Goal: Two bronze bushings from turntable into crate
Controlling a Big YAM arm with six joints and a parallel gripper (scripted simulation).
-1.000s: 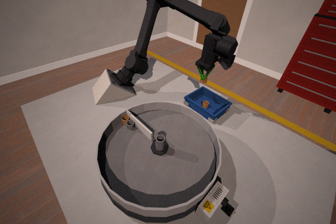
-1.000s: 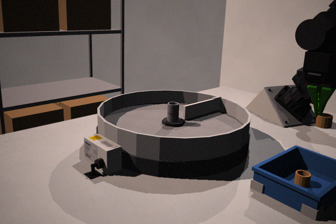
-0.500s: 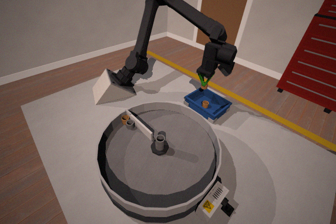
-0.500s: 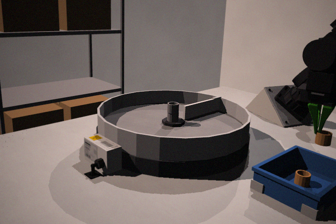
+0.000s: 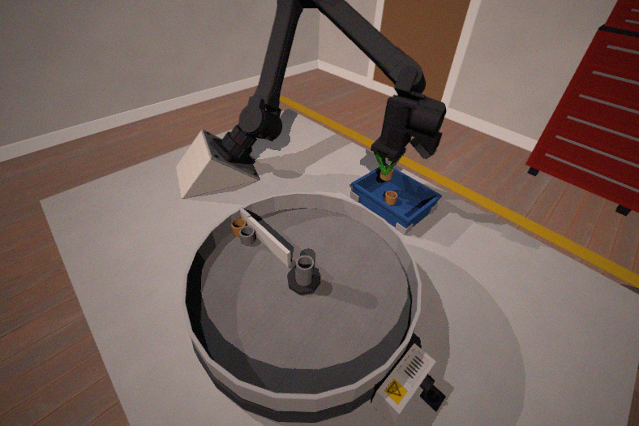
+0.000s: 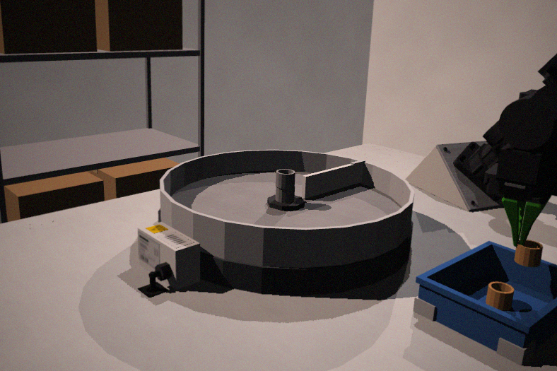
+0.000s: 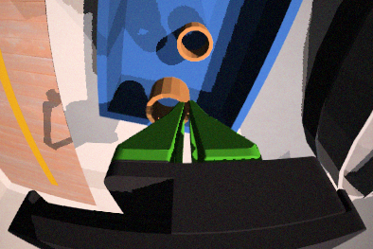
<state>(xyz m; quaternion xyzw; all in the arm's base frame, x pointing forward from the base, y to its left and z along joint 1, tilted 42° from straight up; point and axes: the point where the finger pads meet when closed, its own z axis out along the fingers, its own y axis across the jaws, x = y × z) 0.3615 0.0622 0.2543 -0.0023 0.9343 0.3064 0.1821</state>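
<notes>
My hand is 70 mm above the blue crate and 40 mm short of it. Also, from my hand: turntable: 370 mm to the right, 50 mm ahead, 40 mm below.
</notes>
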